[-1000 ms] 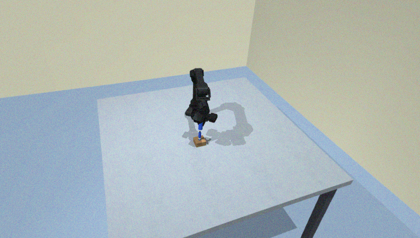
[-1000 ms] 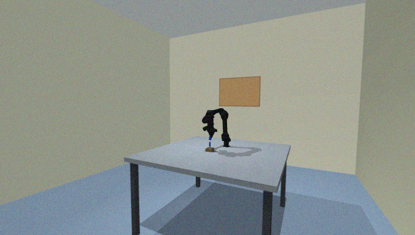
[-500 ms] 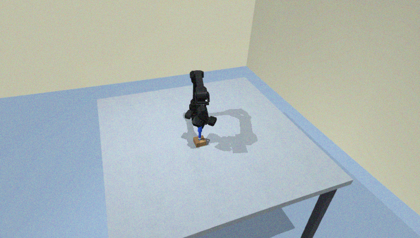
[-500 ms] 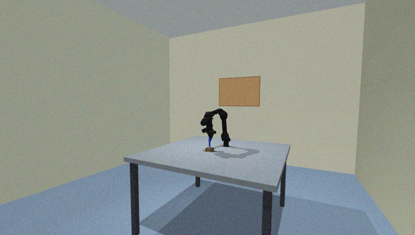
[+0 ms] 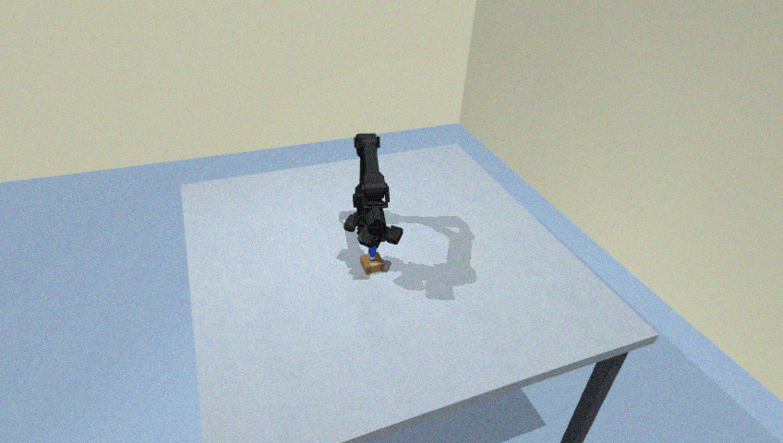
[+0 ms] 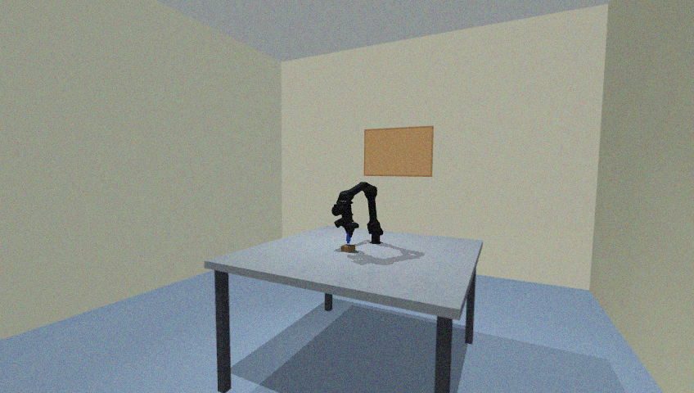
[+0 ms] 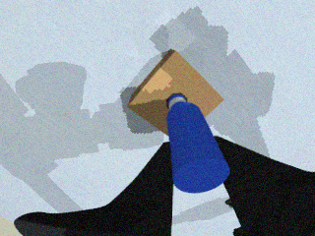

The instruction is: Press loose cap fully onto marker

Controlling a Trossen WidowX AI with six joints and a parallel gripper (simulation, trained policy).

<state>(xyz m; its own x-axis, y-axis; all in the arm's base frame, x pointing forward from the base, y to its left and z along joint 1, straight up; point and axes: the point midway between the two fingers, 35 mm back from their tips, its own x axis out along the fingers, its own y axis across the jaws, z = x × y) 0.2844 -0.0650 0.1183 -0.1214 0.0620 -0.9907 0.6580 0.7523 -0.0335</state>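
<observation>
Now: gripper tip right at the blue cap. From my gripper tip the other things lie so: tan holder block (70 mm below, 10 mm ahead); blue marker (10 mm below, 10 mm ahead).
</observation>
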